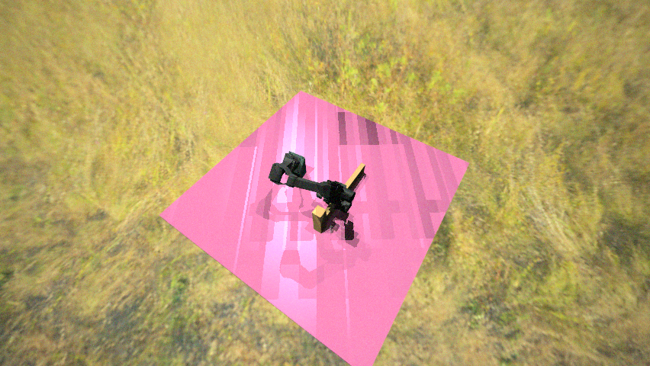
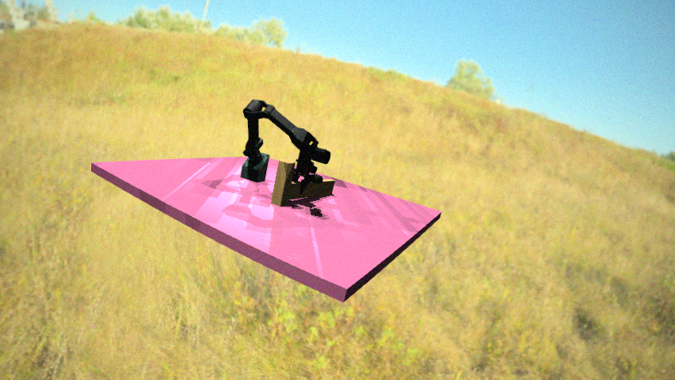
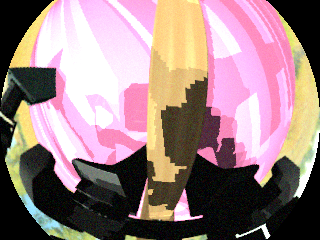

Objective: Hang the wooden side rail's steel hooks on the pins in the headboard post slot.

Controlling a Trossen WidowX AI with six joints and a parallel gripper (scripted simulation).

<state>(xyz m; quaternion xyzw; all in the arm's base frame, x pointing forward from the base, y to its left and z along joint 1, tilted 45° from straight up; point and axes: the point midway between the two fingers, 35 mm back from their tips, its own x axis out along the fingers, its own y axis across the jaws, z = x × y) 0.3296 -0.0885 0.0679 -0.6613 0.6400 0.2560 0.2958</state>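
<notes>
Right now my gripper tip is 1 cm past the headboard post, 12 cm to the left of it and 5 cm below it.
</notes>
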